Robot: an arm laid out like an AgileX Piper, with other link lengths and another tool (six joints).
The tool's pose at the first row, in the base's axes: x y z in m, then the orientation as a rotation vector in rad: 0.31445 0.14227 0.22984 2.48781 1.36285 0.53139
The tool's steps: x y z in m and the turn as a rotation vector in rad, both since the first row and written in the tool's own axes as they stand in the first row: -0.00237 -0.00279 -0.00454 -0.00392 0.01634 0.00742; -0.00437 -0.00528 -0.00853 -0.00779 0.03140 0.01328; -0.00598 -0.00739 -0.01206 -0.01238 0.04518 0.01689; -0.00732 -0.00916 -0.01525 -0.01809 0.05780 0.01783; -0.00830 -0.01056 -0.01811 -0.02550 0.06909 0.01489; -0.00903 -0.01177 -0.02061 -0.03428 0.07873 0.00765; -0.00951 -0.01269 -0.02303 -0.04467 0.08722 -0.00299; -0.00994 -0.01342 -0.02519 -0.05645 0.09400 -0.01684; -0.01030 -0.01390 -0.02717 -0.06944 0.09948 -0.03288; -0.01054 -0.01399 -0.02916 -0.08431 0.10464 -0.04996; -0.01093 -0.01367 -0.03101 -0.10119 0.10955 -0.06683; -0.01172 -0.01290 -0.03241 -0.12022 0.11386 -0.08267; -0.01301 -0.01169 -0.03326 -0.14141 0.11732 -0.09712
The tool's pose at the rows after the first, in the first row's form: 0.30921 0.14195 0.23239 2.49171 1.35774 0.55664; 0.30462 0.14176 0.23463 2.49416 1.35393 0.57987; 0.30071 0.14167 0.23668 2.49401 1.35180 0.60134; 0.29734 0.14162 0.23860 2.49064 1.35168 0.62129; 0.29456 0.14167 0.24044 2.48263 1.35460 0.63952; 0.29221 0.14181 0.24208 2.46991 1.36112 0.65528; 0.29023 0.14200 0.24381 2.45303 1.37018 0.66954; 0.28854 0.14212 0.24539 2.43230 1.38140 0.68142; 0.28714 0.14216 0.24692 2.40872 1.39379 0.69161; 0.28610 0.14210 0.24863 2.38268 1.40586 0.70194; 0.28535 0.14169 0.25035 2.35513 1.41609 0.71283; 0.28493 0.14068 0.25176 2.32665 1.42333 0.72404; 0.28484 0.13898 0.25274 2.29760 1.42711 0.73530
